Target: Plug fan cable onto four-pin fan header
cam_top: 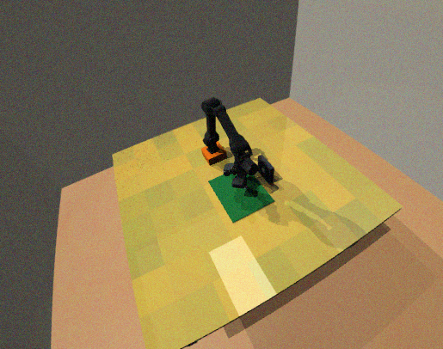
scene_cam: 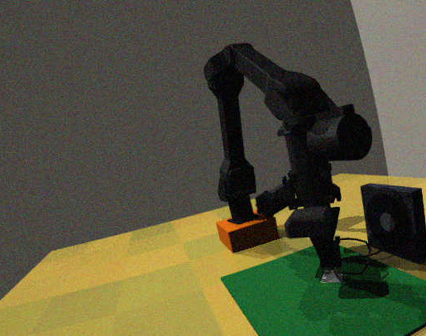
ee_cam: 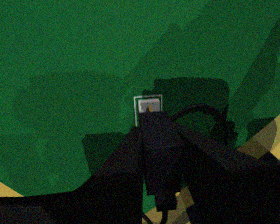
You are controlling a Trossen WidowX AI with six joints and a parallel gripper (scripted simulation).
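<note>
Now: the pale header 10 mm ahead of my gripper tip, 10 mm to the left of it and 40 mm below it. Also, from my gripper tip: green board 10 mm ahead, 30 mm to the right, 50 mm below; then black plug 10 mm ahead, 10 mm to the left, 10 mm above; then black fan 20 mm ahead, 140 mm to the left, 20 mm above.
</note>
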